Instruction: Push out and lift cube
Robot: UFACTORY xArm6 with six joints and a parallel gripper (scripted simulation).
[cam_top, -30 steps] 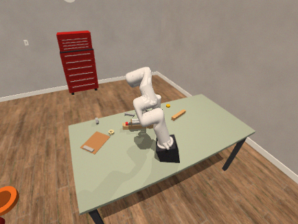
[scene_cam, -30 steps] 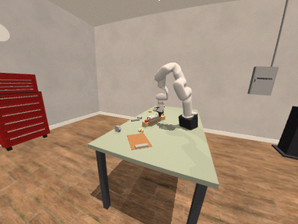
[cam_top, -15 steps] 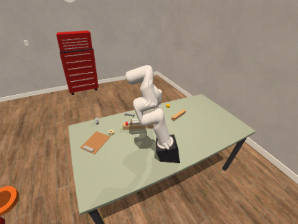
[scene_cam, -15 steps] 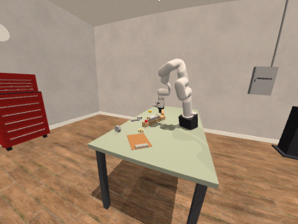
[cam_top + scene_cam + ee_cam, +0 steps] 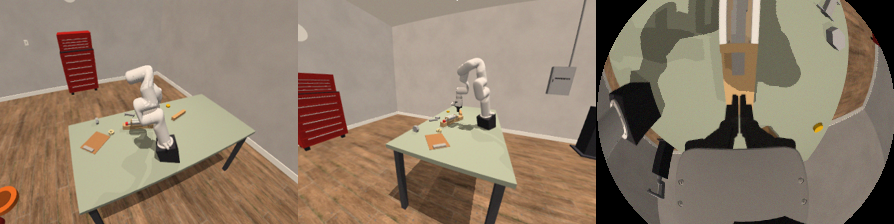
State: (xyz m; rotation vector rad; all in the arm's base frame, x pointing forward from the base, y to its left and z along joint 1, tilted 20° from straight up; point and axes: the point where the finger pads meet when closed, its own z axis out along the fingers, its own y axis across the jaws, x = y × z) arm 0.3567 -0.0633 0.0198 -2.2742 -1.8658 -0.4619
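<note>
Right now my hand is 270 mm to the right of the red cube, 80 mm above it and 50 mm short of it. The rest, counted from my hand: grey tool (250 mm ahead, 200 mm to the left, 130 mm below); then thin grey rod (190 mm to the left, 80 mm below, 30 mm ahead); then wooden channel (140 mm to the left, 80 mm below, 30 mm ahead).
</note>
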